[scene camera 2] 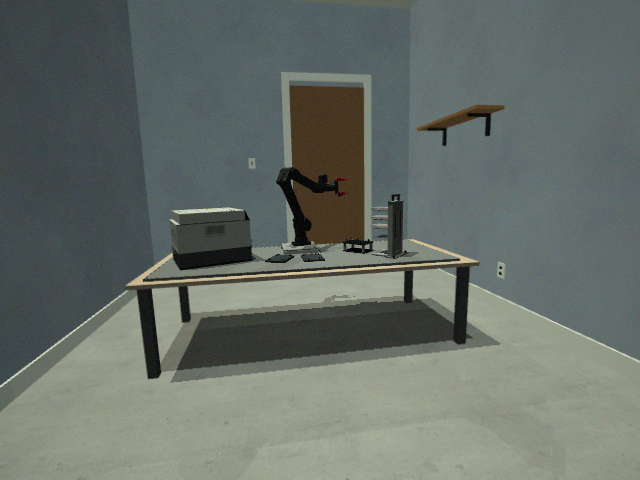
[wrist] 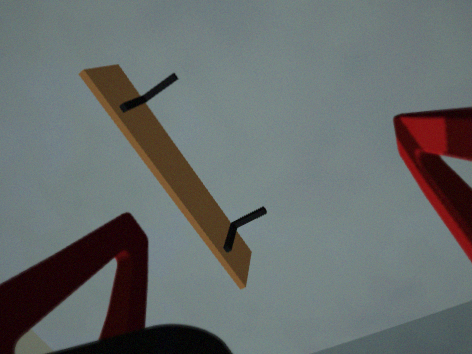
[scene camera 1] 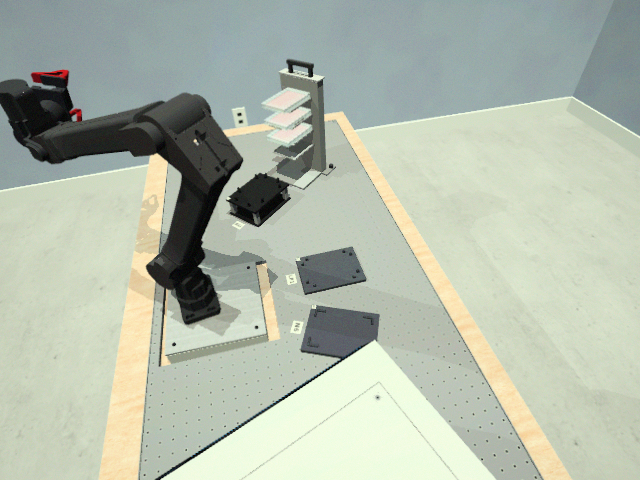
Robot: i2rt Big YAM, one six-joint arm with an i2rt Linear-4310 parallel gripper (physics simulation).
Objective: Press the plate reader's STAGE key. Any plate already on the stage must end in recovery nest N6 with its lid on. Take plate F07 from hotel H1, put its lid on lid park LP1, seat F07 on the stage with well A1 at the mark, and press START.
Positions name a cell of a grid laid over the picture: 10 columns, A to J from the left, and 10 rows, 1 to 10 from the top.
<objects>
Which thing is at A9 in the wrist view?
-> My gripper.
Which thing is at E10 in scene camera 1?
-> A white reader top.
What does my gripper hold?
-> Nothing.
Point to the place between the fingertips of my gripper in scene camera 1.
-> B2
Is my gripper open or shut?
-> Open.
</objects>
